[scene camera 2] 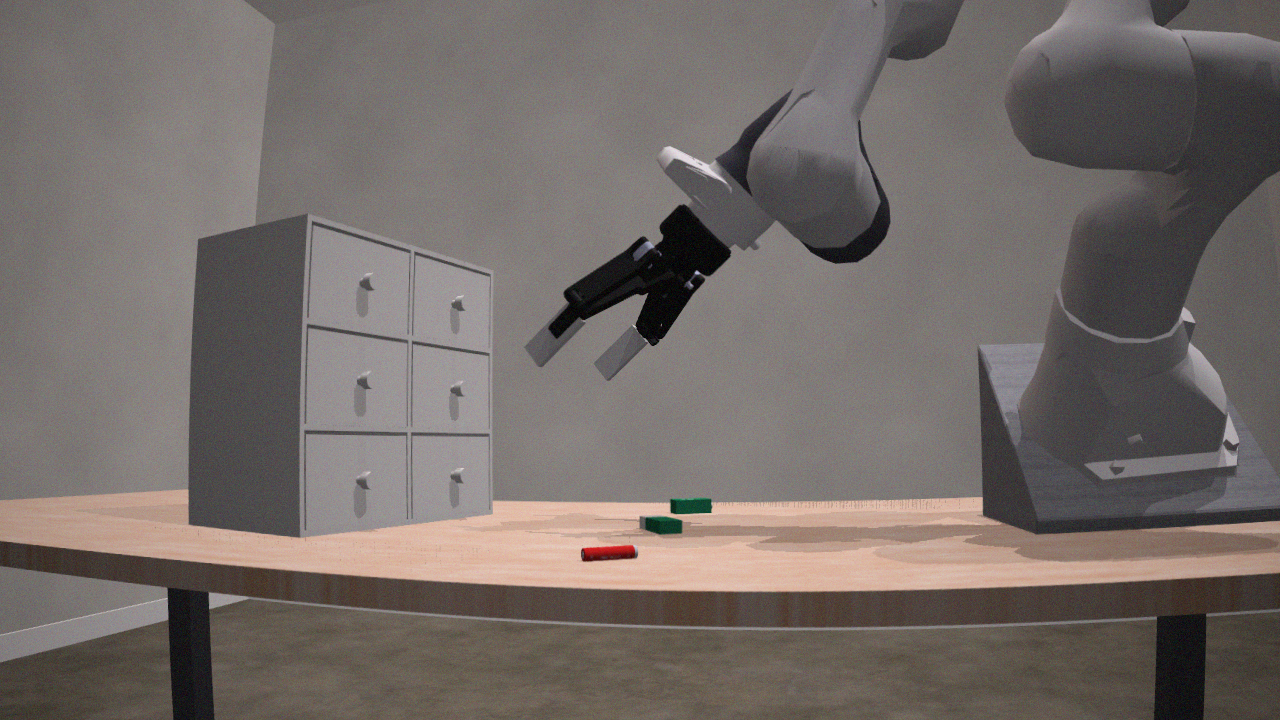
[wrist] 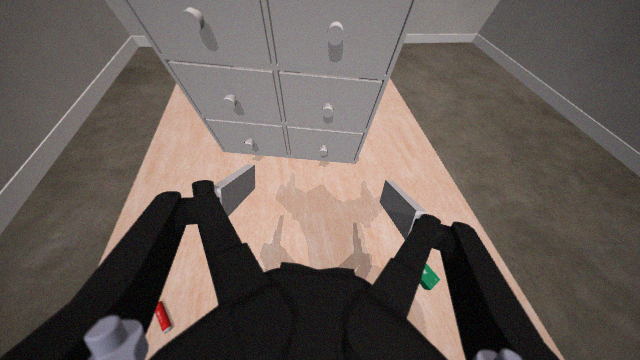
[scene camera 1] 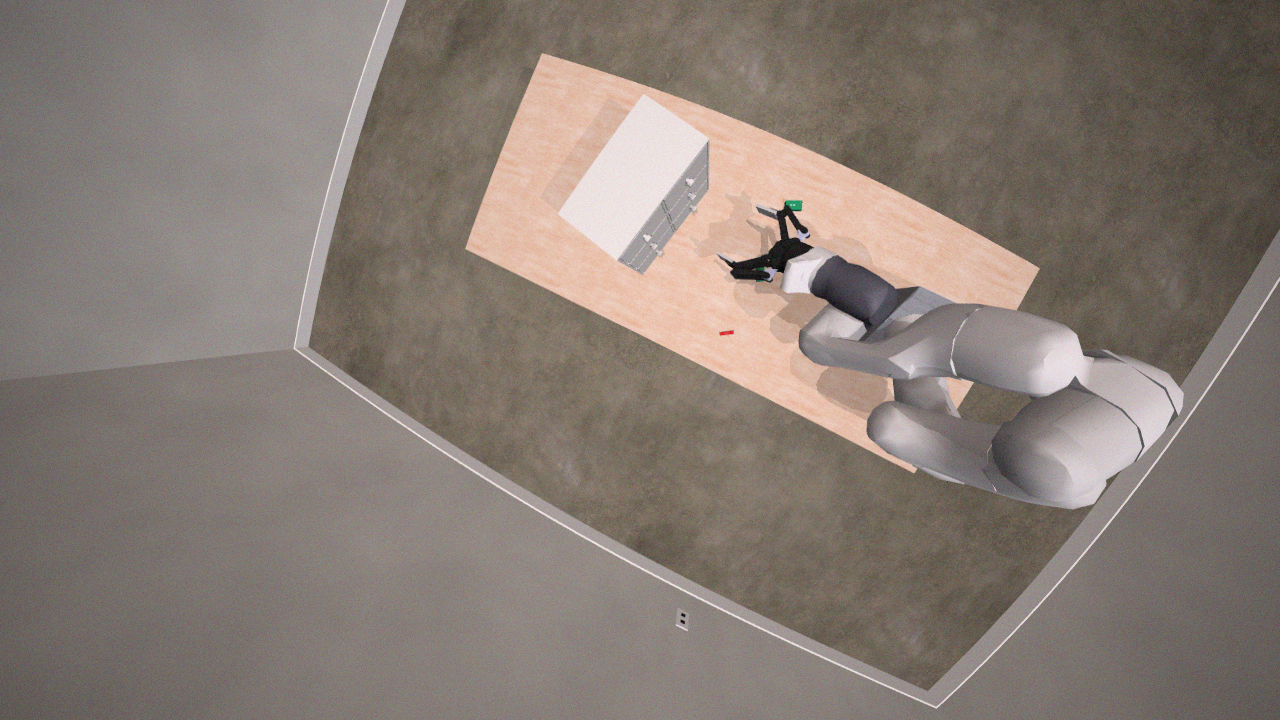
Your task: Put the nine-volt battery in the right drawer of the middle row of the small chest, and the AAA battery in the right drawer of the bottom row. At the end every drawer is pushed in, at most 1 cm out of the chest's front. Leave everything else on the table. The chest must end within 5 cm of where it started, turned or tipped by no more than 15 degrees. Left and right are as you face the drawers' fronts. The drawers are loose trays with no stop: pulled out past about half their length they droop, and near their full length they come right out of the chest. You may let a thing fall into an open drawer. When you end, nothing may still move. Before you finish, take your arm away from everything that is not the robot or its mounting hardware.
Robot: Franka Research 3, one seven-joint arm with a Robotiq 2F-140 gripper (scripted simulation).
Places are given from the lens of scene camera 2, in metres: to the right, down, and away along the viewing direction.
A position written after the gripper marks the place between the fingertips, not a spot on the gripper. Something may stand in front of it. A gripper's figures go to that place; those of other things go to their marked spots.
gripper (scene camera 2: 569, 365): -0.08, 0.01, 0.90
red AAA battery (scene camera 2: 629, 551): -0.01, 0.15, 0.63
drawer (scene camera 2: 441, 379): -0.23, 0.02, 0.95
The marked spots on the drawer and the red AAA battery are 0.41 m apart.
